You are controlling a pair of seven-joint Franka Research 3 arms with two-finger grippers.
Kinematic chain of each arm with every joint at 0, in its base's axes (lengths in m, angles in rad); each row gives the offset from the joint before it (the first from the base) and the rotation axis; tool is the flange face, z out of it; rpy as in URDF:
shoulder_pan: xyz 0 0 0.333 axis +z
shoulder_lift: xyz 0 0 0 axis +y
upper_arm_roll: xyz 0 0 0.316 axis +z
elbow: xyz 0.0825 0 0 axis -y
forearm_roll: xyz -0.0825 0 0.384 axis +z
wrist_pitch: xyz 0 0 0 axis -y
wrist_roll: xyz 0.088 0 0 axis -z
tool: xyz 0 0 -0.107 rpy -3.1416 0 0
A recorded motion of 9 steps. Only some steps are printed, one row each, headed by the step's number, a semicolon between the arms.
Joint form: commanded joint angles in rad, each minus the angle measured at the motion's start. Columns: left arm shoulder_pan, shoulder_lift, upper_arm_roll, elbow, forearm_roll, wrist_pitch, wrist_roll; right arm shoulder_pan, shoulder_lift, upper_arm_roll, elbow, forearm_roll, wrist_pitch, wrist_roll.
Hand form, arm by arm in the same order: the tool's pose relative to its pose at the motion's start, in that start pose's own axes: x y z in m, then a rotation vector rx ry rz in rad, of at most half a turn. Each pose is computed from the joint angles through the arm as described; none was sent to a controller.
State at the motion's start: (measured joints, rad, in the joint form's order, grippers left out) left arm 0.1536 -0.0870 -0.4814 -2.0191 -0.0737 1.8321 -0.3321; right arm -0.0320 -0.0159 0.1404 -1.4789 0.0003 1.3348 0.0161
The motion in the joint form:
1: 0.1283 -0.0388 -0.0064 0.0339 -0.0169 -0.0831 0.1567; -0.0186 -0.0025 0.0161 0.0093 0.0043 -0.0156 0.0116
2: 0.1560 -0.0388 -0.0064 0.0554 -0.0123 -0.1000 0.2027; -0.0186 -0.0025 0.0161 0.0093 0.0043 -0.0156 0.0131
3: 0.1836 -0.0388 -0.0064 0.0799 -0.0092 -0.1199 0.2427; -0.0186 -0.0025 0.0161 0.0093 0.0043 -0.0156 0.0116
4: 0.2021 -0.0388 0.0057 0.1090 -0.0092 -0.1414 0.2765; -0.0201 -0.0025 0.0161 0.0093 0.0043 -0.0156 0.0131
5: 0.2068 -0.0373 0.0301 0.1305 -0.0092 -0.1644 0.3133; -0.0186 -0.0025 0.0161 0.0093 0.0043 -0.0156 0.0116
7: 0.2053 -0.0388 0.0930 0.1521 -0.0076 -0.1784 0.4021; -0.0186 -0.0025 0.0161 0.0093 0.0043 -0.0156 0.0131
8: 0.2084 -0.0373 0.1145 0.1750 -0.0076 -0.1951 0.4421; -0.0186 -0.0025 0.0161 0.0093 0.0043 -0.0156 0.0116
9: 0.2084 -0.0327 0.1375 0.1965 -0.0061 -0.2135 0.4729; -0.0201 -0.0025 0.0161 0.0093 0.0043 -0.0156 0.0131
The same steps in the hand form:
1: 0.0065 -0.0574 -0.0273 -0.0104 -0.0144 0.0336; -0.0032 0.0006 -0.0039 0.0038 -0.0040 0.0131
2: 0.0102 -0.0707 -0.0364 -0.0106 -0.0090 0.0547; -0.0032 0.0006 -0.0039 0.0038 -0.0040 0.0146
3: 0.0132 -0.0839 -0.0466 -0.0118 -0.0039 0.0698; -0.0032 0.0006 -0.0039 0.0038 -0.0040 0.0131
4: 0.0159 -0.0987 -0.0592 -0.0178 0.0044 0.0758; -0.0032 0.0014 -0.0039 0.0040 -0.0040 0.0161
5: 0.0174 -0.1135 -0.0677 -0.0244 0.0031 0.0860; -0.0032 0.0006 -0.0039 0.0038 -0.0040 0.0131
7: 0.0198 -0.1458 -0.0793 -0.0360 0.0171 0.1168; -0.0032 0.0006 -0.0039 0.0038 -0.0040 0.0146
8: 0.0202 -0.1585 -0.0886 -0.0411 0.0241 0.1345; -0.0032 0.0006 -0.0039 0.0038 -0.0040 0.0131
9: 0.0207 -0.1709 -0.0955 -0.0458 0.0250 0.1447; -0.0032 0.0014 -0.0039 0.0040 -0.0040 0.0161

